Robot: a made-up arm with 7 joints.
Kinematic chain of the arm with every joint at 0, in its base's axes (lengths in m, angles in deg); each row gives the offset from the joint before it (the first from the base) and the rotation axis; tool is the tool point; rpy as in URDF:
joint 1: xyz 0 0 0.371 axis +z
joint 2: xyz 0 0 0 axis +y
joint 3: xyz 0 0 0.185 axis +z
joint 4: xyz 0.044 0 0 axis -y
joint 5: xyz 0.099 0 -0.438 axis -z
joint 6: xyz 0 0 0 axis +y
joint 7: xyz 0.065 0 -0.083 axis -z
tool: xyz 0 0 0 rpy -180 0 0
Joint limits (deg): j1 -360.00..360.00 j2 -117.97..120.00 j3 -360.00..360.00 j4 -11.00..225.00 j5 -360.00..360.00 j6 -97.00..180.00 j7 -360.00..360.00
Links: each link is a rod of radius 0.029 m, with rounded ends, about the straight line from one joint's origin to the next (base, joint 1, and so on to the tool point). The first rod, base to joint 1, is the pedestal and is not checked.
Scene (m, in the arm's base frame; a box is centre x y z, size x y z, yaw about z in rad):
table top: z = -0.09
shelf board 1: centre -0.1 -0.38 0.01 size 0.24 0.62 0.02 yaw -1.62
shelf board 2: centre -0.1 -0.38 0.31 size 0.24 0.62 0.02 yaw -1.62
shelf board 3: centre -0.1 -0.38 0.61 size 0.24 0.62 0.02 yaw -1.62
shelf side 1: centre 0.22 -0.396 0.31 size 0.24 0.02 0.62 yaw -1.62
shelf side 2: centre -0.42 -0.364 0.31 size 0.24 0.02 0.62 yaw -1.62
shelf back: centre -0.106 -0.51 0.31 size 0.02 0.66 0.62 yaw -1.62
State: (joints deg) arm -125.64 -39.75 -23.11 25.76 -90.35 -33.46 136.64
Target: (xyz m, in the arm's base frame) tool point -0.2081 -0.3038 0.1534
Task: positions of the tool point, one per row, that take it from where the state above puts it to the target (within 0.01 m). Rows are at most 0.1 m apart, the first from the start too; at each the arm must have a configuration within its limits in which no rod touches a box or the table.
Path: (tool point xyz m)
1: -0.2701 -0.2407 0.4452
2: -0.2668 -0.1880 0.4451
3: -0.2551 -0.1409 0.4432
4: -0.2623 -0.1664 0.3742
5: -0.2554 -0.1807 0.2999
6: -0.2347 -0.1817 0.2246
7: -0.2013 -0.1676 0.1534
8: -0.2171 -0.2277 0.1504
9: -0.2081 -0.3038 0.1534

